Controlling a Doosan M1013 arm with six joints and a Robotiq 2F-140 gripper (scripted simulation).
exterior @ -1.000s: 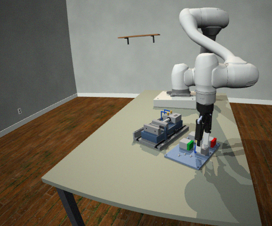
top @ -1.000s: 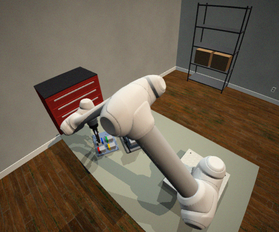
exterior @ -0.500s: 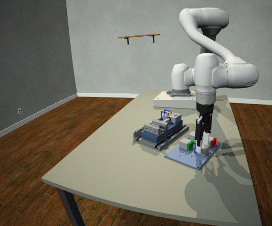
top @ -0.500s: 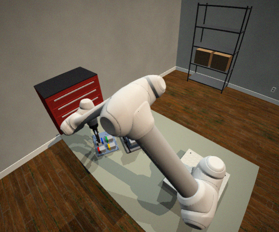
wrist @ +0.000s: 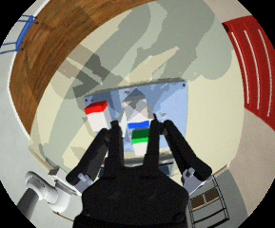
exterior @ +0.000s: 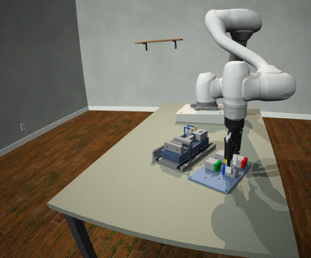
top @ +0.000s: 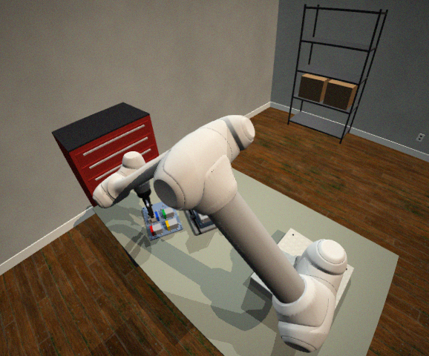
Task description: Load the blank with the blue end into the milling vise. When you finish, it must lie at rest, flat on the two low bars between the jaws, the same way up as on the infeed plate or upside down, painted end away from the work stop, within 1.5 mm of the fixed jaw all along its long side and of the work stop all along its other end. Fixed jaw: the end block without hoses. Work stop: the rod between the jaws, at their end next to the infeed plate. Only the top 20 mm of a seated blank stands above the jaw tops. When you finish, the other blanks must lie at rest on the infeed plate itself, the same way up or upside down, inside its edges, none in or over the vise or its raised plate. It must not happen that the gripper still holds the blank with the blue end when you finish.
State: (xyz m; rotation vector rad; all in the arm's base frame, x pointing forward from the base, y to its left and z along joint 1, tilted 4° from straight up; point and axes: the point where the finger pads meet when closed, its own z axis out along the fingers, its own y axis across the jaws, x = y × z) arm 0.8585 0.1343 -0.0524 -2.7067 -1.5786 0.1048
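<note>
Now: hand 30 mm above the blue-ended blank. Also, from my hand: green-ended blank: 80 mm to the right, 40 mm behind, 30 mm below; infeed plate: 60 mm below, 40 mm to the right, 20 mm behind; red-ended blank: 80 mm behind, 50 mm to the left, 30 mm below.
</note>
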